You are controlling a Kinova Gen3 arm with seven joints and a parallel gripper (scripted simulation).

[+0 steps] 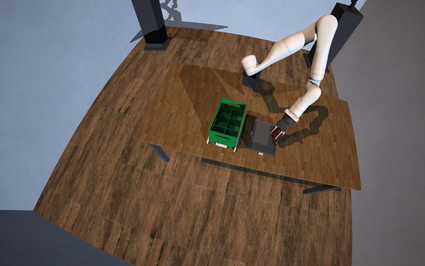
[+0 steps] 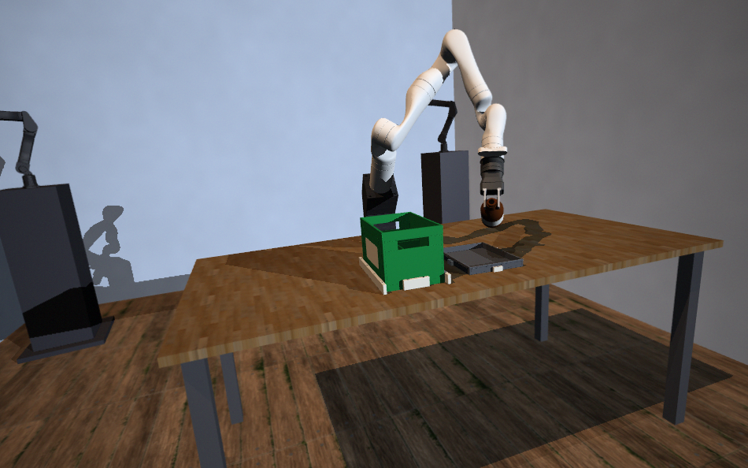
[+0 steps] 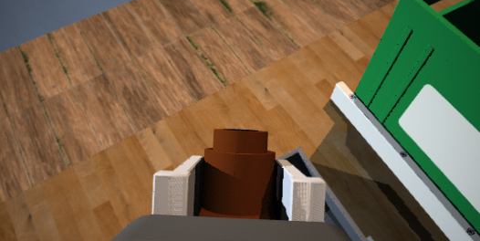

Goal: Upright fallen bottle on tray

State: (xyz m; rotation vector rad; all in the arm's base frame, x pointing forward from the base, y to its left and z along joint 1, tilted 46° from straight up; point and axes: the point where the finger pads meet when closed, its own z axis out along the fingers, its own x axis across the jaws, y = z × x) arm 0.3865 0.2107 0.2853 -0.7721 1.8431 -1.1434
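Now: the brown bottle 30 mm behind my hand, 30 mm to the left of it and 30 mm below it. The rest, counted from my hand: green crate: 100 mm behind, 290 mm to the right, 120 mm below; tray: 60 mm behind, 10 mm to the right, 190 mm below.
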